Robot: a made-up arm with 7 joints.
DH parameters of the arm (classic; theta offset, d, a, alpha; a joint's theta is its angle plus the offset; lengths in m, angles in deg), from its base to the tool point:
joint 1: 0 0.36 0.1 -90
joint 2: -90 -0.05 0.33 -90
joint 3: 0 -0.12 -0.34 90
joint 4: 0 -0.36 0.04 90
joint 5: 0 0.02 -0.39 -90
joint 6: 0 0.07 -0.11 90
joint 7: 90 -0.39 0.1 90
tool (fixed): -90 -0.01 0 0
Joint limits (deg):
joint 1: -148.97..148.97
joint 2: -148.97..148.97
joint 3: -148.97..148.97
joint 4: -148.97..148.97
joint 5: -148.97..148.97
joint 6: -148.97..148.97
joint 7: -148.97..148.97
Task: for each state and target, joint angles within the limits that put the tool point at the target. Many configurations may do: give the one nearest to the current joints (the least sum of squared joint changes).
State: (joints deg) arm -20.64 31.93 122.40 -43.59 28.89 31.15 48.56
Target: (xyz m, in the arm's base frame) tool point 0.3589 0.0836 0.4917
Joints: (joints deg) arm -2.31 1.46 130.86 -81.24 4.31 -30.68 36.59
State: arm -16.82 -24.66 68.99 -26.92 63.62 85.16 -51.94
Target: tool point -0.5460 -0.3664 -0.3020
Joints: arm -30.27 14.04 46.79 -23.71 100.11 94.54 -54.81
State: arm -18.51 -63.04 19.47 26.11 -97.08 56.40 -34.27
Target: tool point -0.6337 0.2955 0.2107
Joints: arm -37.40 -79.42 7.70 -11.55 -145.02 77.73 -23.52
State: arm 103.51 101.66 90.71 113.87 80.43 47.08 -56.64
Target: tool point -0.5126 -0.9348 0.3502
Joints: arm 145.70 93.15 124.49 117.02 117.02 54.40 -55.84
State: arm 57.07 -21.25 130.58 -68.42 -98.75 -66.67 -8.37
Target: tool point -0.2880 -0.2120 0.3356
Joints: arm 73.37 -29.83 133.76 -90.06 -101.47 -61.70 -7.58
